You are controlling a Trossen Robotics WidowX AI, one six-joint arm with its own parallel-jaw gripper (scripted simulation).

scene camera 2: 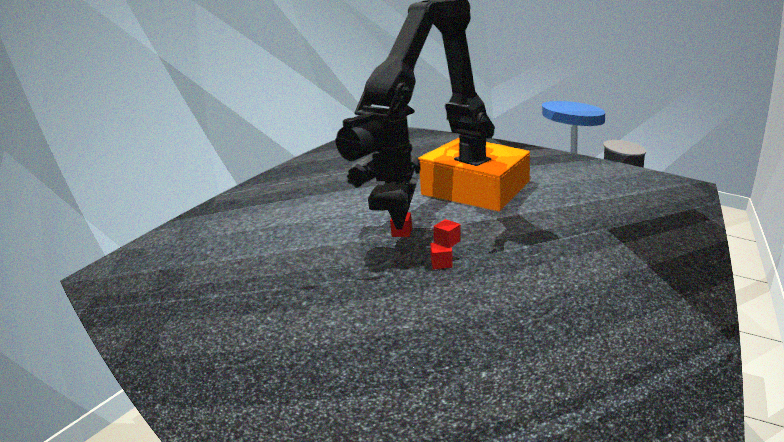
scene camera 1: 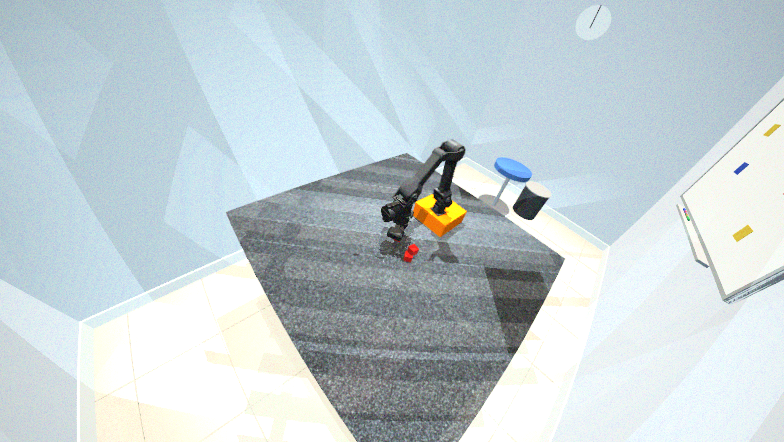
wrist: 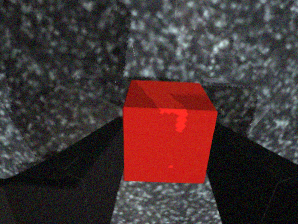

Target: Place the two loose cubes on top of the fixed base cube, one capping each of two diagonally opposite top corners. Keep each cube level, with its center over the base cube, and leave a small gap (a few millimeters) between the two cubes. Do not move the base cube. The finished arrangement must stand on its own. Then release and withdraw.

Path:
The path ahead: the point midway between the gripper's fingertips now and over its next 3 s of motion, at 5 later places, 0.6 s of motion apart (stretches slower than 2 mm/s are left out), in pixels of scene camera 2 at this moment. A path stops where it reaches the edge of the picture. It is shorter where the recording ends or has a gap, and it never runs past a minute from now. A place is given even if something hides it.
My gripper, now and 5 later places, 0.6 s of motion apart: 401, 224; 398, 196; 400, 182; 414, 195; 430, 207; 432, 223

